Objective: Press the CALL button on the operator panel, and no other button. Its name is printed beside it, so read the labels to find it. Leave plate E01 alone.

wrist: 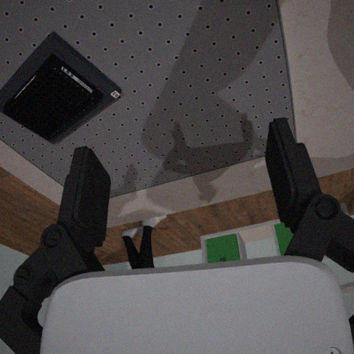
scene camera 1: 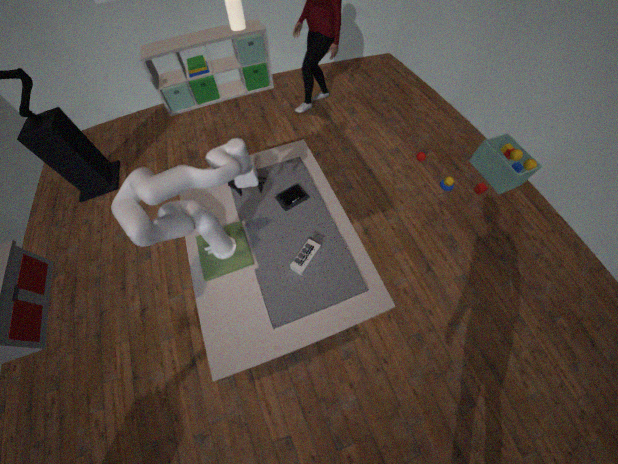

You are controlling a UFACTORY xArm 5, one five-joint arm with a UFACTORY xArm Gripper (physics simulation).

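The operator panel appears to be the narrow white box with a row of dark marks, lying on the grey perforated board. Its labels are too small to read, and it does not show in the wrist view. A square black plate lies flat on the board towards its back end; its small white print is hard to read, so I cannot tell if it is E01. My gripper is open and empty, above the board's back left part, beside the black plate and well away from the white panel.
The board lies on a pale table top. The arm's base stands on a green pad at the left. On the wooden floor are a shelf unit and a person at the back, and a toy bin at the right.
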